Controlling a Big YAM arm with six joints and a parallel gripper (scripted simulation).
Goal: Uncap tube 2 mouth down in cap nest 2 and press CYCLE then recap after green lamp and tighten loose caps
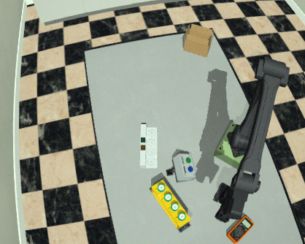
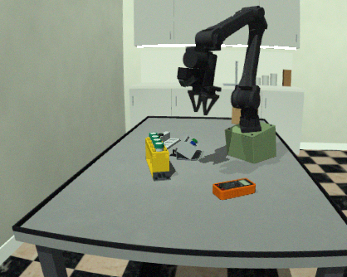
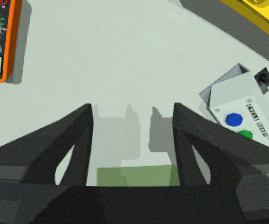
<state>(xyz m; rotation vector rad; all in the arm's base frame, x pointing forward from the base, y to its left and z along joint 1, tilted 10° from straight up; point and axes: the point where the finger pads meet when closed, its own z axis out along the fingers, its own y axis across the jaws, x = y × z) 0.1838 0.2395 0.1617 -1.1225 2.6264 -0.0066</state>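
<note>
Right now my hand is 17 cm short of the cap, 12 cm above it and 5 cm to the left of it. The rest, counted from my hand: orange multimeter 22 cm below, 13 cm to the left, 12 cm behind; grey key housing 23 cm to the right, 19 cm below, 6 cm ahead; blue cycle key 21 cm to the right, 17 cm below, 4 cm ahead.
</note>
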